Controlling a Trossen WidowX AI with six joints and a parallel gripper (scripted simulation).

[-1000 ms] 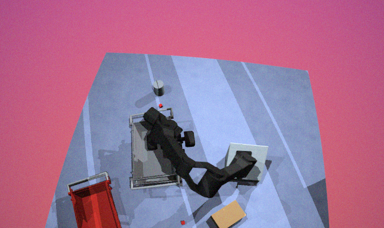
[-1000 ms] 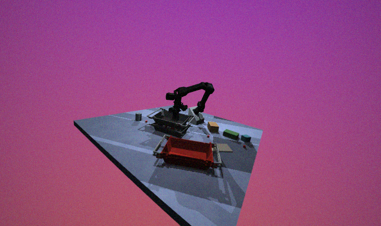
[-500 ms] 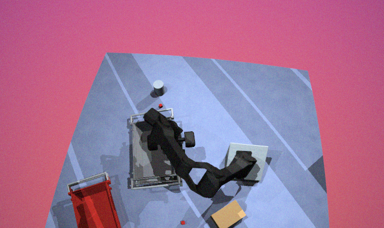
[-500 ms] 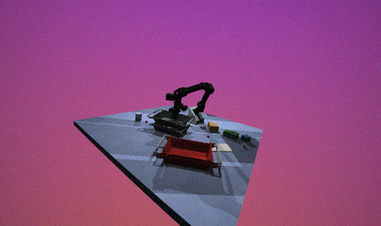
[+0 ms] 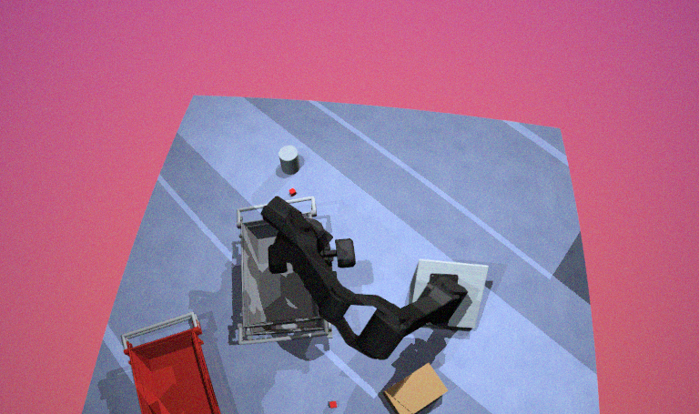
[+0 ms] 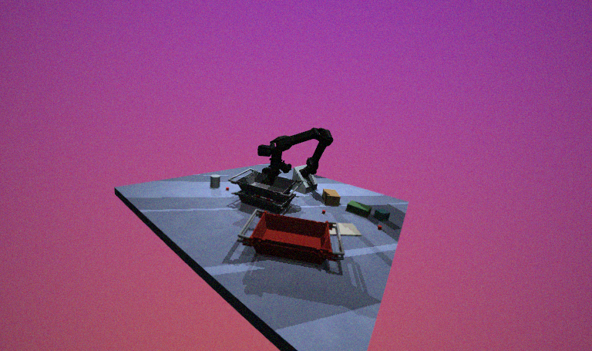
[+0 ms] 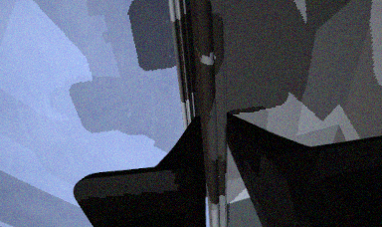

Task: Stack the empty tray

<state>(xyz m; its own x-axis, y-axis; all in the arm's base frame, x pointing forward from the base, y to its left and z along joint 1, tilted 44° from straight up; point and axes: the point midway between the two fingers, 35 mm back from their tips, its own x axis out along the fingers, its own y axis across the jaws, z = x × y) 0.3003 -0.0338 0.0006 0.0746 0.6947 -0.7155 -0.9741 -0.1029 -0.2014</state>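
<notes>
Now: gripper tip 80 mm short of the grey tray, 20 mm to the right of it and 20 mm below it. From my gripper tip the other things lie so: green box 440 mm to the left, 250 mm behind, 80 mm below; tan box 260 mm to the left, 260 mm behind, 70 mm below; flat tan sheet 440 mm to the left, 90 mm below, 10 mm ahead.
</notes>
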